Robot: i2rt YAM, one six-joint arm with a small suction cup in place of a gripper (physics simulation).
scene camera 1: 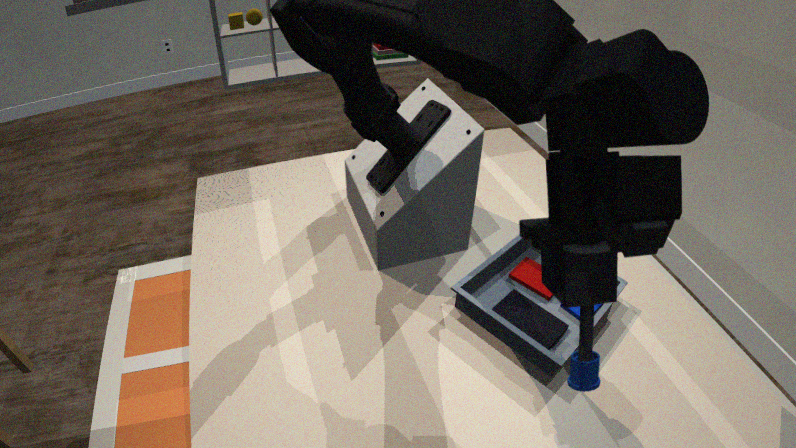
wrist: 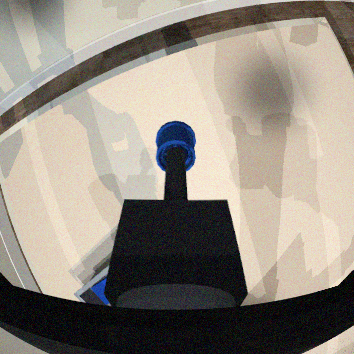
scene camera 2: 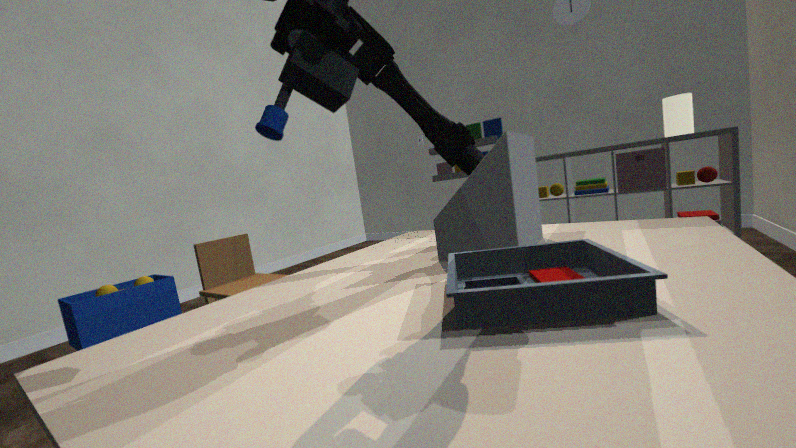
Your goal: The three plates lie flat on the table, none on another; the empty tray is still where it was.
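Where they show: end effector, tool point: (scene camera 1: 583,383) (wrist: 175,138) (scene camera 2: 268,132); arm's base, origin of the base link: (scene camera 1: 409,146) (scene camera 2: 486,174).
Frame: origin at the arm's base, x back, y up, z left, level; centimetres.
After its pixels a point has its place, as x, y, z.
Observation:
The grey tray (scene camera 1: 501,335) {-33.9, -17.5, -0.3} (scene camera 2: 557,303) {-40.8, -16.4, 14.3} (wrist: 90,298) {-35.1, -16.0, 23.7} stands on the table and holds three plates. The red plate (scene camera 1: 528,276) {-25.2, -17.6, 12.5} (scene camera 2: 555,274) {-25.4, -17.6, 14.0} lies towards its back. The black plate (scene camera 1: 531,318) {-33.5, -17.5, 6.5} (scene camera 2: 492,282) {-29.4, -17.5, 4.6} lies along the side nearer scene camera 1. The blue plate (scene camera 1: 573,310) {-36.0, -17.6, 14.6} (wrist: 101,292) {-35.2, -17.6, 20.9} is partly hidden behind my arm in scene camera 1 and does not show in scene camera 2. The plates look flat and apart. My blue suction cup (scene camera 1: 583,378) (scene camera 2: 271,126) (wrist: 175,134) is open, with no plate on it, high above the table and off to one side of the tray.
A grey wedge-shaped stand (scene camera 1: 428,217) {-11.3, -8.4, -1.9} (scene camera 2: 526,189) {-1.0, -4.8, 8.9}, which carries my arm's base, stands on the table (scene camera 1: 250,333) {-14.5, -18.8, -37.5} (scene camera 2: 222,389) {-62.0, -18.8, -18.3} near the tray. A low white frame with orange panels (scene camera 1: 158,317) is beside the table. A blue box (scene camera 2: 122,311) and a wooden chair (scene camera 2: 225,261) stand beyond the edge.

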